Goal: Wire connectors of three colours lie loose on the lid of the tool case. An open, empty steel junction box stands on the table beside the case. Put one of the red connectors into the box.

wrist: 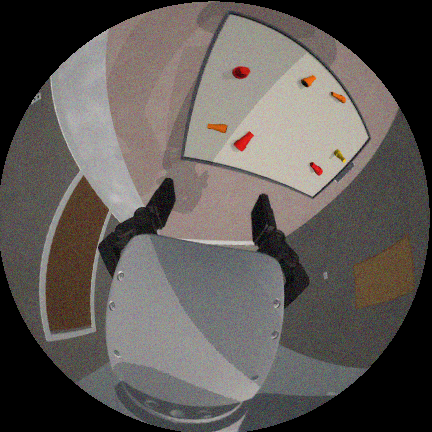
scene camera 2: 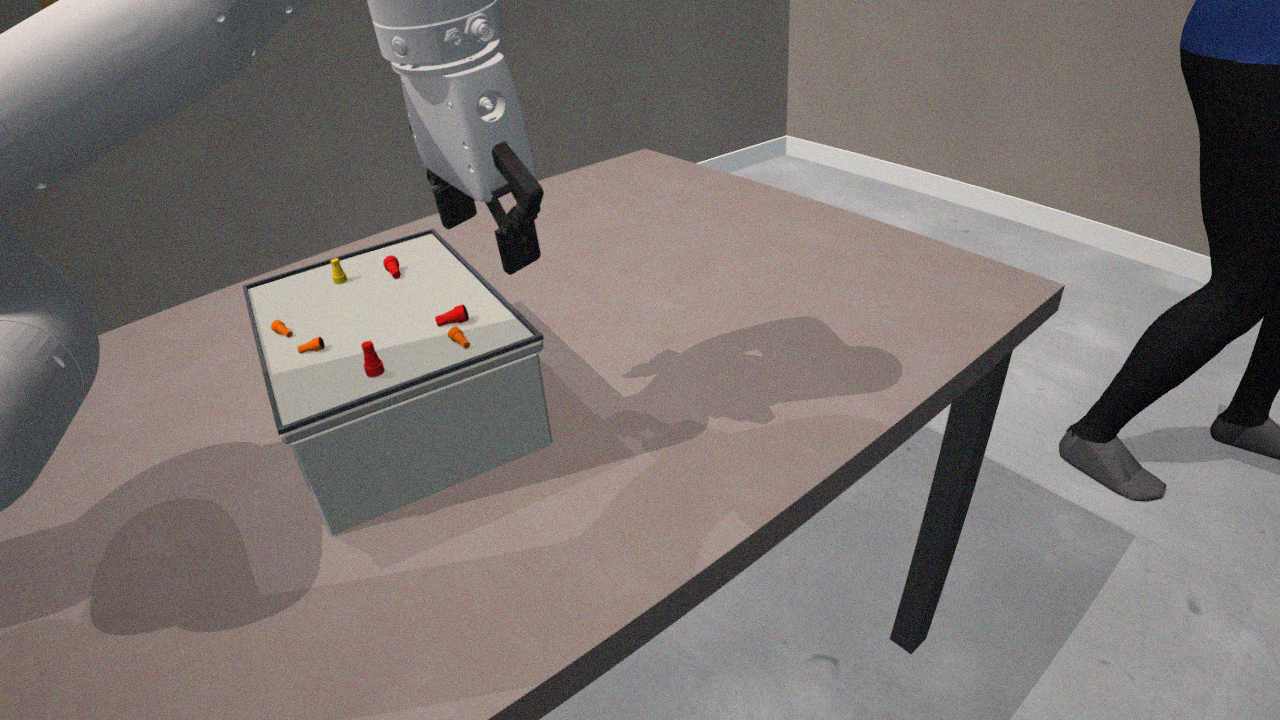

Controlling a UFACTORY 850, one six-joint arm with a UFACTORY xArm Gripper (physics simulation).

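Note:
The tool case stands on the table, with a pale, dark-rimmed lid. One red connector stands upright near the lid's front edge. A second red connector lies on its side near the right edge. A third, smaller-looking red connector is toward the back. My gripper is open and empty, higher than the lid and off its back right side in the scene view. The steel junction box does not show in either view.
Orange connectors and a yellow connector share the lid. The table extends right of the case. A person stands beyond its right end.

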